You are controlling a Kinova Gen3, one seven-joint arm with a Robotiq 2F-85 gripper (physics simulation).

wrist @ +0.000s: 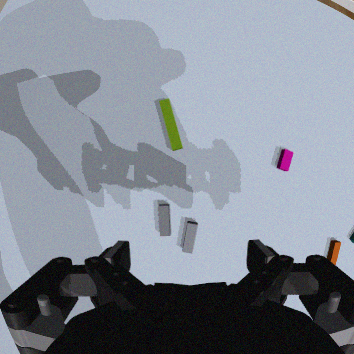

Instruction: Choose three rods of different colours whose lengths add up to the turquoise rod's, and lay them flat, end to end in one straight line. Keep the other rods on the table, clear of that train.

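Frame: origin at the arm's base, x ahead, y left, z up, level; centimetres.
Seen in the pictures: gripper, between the fingertips: (188, 254).
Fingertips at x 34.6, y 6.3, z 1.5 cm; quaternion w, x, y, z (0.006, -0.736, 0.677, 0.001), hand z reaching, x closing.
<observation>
Pixels of each thing's top centre, then the offset from my fingertips to it. "spot": a spot on its surface instead. Level surfaces: height alone.
- left grey rod, centre of its top: (163, 220) dx +0.9, dy +2.4, dz -6.3 cm
- right grey rod, centre of its top: (189, 238) dx -0.7, dy -0.2, dz -6.3 cm
- long lime green rod, centre of its top: (170, 123) dx +10.1, dy +2.5, dz -6.3 cm
- short magenta rod, centre of its top: (286, 159) dx +7.6, dy -9.2, dz -6.3 cm
- orange rod, centre of its top: (333, 258) dx -3.0, dy -17.6, dz -6.3 cm
- dark teal piece, a spot on its surface: (352, 236) spot: dx -0.6, dy -20.6, dz -6.8 cm
- pale table top, height of its surface: dz -7.3 cm
My gripper (188, 254) is open, its fingertips wide apart at the bottom of the view. Two grey rods lie side by side above and between the fingertips: the left grey rod (164, 220) and the right grey rod (189, 237), a small gap apart and slightly angled to each other. A long lime green rod (171, 125) lies flat above them, tilted a little. A short magenta rod (285, 160) lies to the right. An orange rod (334, 252) shows at the lower right, partly hidden by the gripper. A dark teal piece (352, 236) is cut off at the right edge; its length cannot be told.
The pale table top (240, 65) carries the rods. The arm's shadow falls over its left and middle parts, reaching the lime green rod. A brown curved edge (337, 8) shows at the top right corner.
</observation>
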